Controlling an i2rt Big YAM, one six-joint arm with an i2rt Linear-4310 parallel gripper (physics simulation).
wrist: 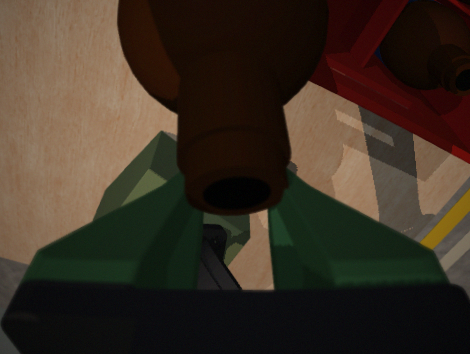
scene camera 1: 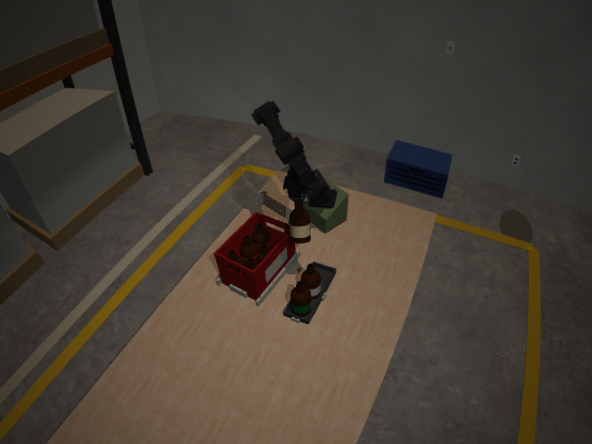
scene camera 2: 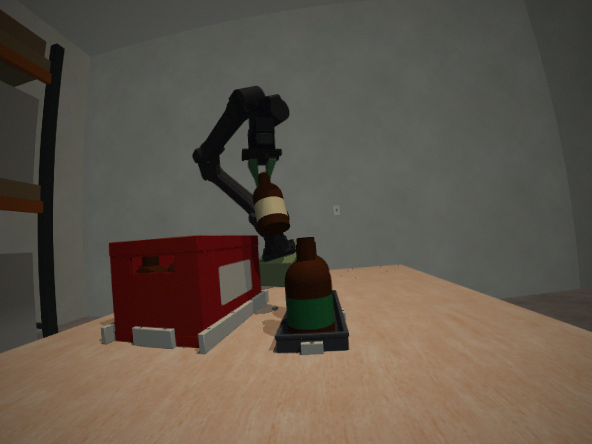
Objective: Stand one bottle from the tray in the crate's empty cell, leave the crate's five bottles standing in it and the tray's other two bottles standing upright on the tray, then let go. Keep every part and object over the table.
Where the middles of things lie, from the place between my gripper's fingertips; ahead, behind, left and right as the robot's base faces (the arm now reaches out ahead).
Labels:
The cream-labelled bottle [scene camera 2: 272,219] is 5 cm ahead of my hand, 2 cm to the left of it and 4 cm below it. Round my hand: grey stop [scene camera 2: 155,337] 25 cm ahead, 18 cm to the right, 28 cm below; then green-labelled bottle [scene camera 2: 308,286] 26 cm ahead, 8 cm to the left, 21 cm below; then pale rail [scene camera 2: 208,338] 13 cm ahead, 5 cm to the right, 28 cm below.

